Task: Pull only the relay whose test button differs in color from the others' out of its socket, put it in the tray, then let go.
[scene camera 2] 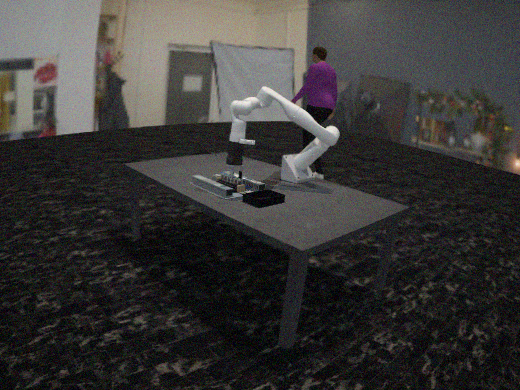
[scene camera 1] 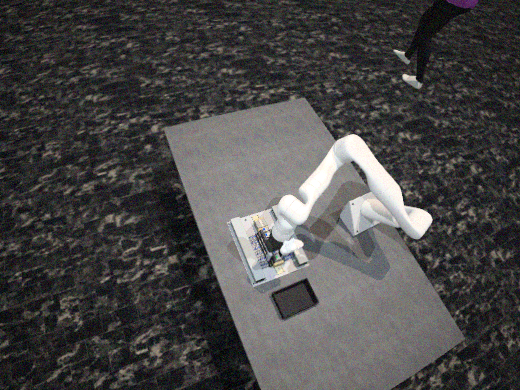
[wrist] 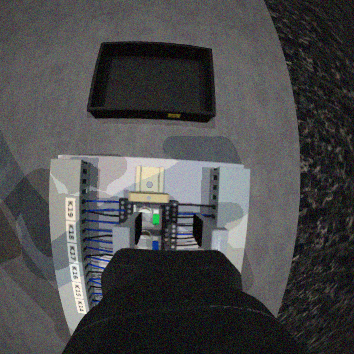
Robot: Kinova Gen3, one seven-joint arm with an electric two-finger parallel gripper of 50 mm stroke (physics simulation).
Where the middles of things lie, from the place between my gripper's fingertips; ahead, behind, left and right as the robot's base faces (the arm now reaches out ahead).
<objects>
The light panel [scene camera 1: 289, 265] lies 3 cm behind my hand, 9 cm to the right of it and 7 cm below it.
</objects>
